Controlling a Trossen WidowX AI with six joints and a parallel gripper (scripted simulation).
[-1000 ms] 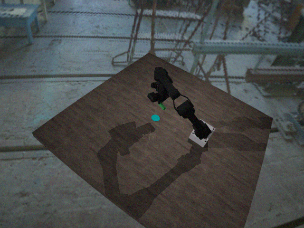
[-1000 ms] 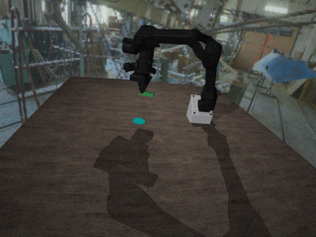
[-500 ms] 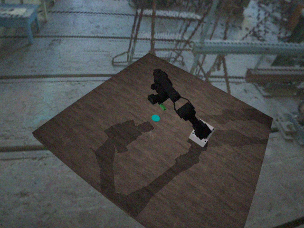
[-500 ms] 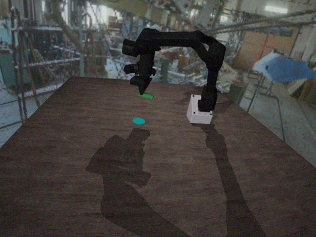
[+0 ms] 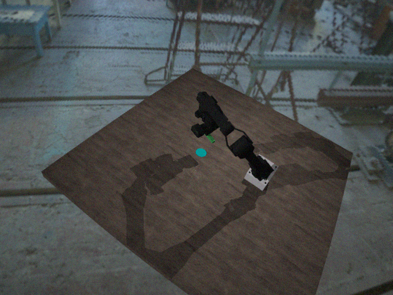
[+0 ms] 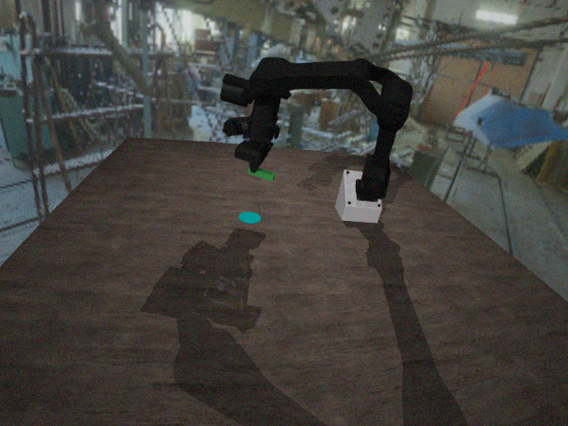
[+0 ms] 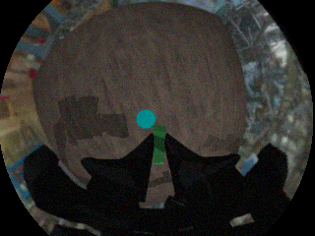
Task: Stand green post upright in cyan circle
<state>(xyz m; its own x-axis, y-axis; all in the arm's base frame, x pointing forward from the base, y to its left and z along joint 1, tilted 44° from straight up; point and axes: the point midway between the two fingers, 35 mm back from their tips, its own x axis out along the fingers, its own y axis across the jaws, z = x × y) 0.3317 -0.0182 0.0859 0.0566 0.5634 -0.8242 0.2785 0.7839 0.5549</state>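
My gripper tip is 2 cm to the right of the cyan circle and 13 cm above it. From my gripper tip the other things lie so: green post: 2 cm behind, 1 cm to the left.
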